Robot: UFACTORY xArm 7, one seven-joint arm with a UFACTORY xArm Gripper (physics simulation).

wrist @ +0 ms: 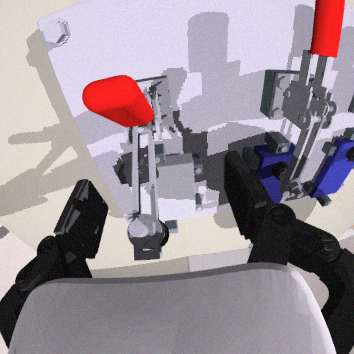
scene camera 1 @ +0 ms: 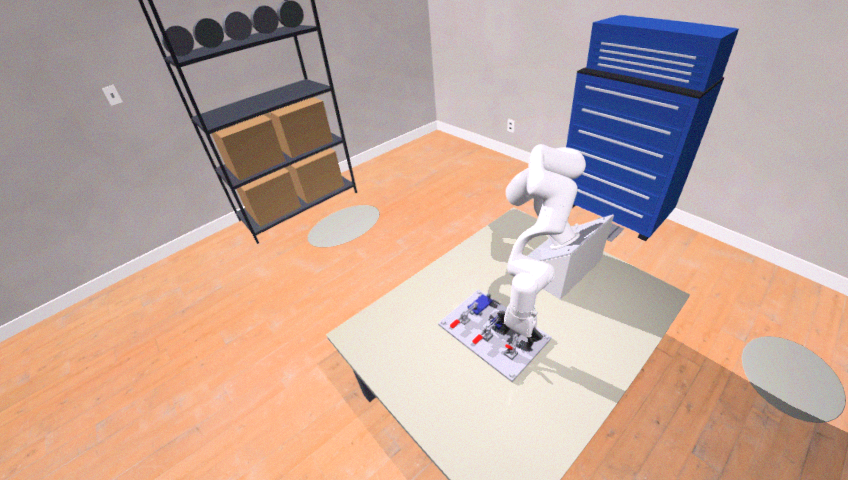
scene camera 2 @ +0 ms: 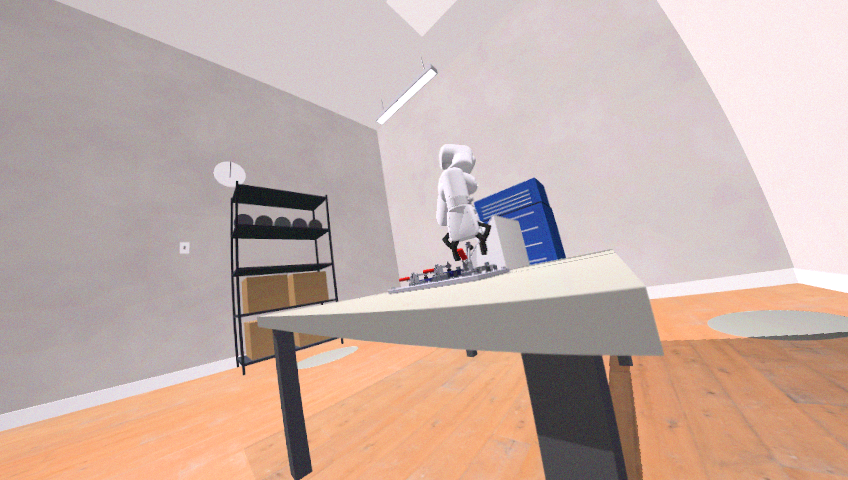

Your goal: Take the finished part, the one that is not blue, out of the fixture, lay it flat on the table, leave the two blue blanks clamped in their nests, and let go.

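Frame: origin at the arm's base, x ahead, y left, z up, level; centimetres.
Where they show: gripper, fingertip midpoint: [wrist: 158, 181] [scene camera 1: 517, 338] [scene camera 2: 470, 257]; arm's base at its link origin: [scene camera 1: 565, 241] [scene camera 2: 491, 239].
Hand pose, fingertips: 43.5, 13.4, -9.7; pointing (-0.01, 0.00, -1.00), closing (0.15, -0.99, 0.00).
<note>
Each offset is from my fingertips to the top centre of the thing, as dx, dy, dz. "*": to the spot under its first point. Level surfaces: height alone.
The finished grey part {-5.2, -0.1, -3.1} [wrist: 176, 175] lies in its nest on the fixture plate [scene camera 1: 499, 366] [scene camera 2: 416, 288] [wrist: 110, 45], partly hidden by the clamp arm in the wrist view. That clamp's red handle {+5.0, +0.8, +2.9} [scene camera 1: 509, 347] [scene camera 2: 461, 253] [wrist: 117, 100] is tilted and its arm stands up, off the part. My gripper [scene camera 1: 516, 334] [scene camera 2: 470, 254] [wrist: 158, 181] is open and empty, above this nest, one finger on each side of the raised clamp arm. One blue blank {-3.8, -11.0, -2.6} [wrist: 271, 187] sits under the middle clamp, beside my right finger in the wrist view. The other blue blank {-3.9, -22.0, -3.6} [scene camera 1: 480, 304] [wrist: 332, 172] sits in the far nest.
The middle red handle {+8.0, -10.0, +0.2} [scene camera 1: 477, 339] [scene camera 2: 428, 271] [wrist: 327, 27] and the far red handle {+9.0, -21.0, -0.8} [scene camera 1: 454, 324] [scene camera 2: 404, 279] lie low. The plate rests on the pale table {dz -6.7} [scene camera 1: 416, 356] [scene camera 2: 535, 297]. The arm's grey pedestal [scene camera 1: 574, 270] stands behind it. A bolt head {* +9.2, +6.0, -4.5} [wrist: 56, 32] sits at a plate corner.
</note>
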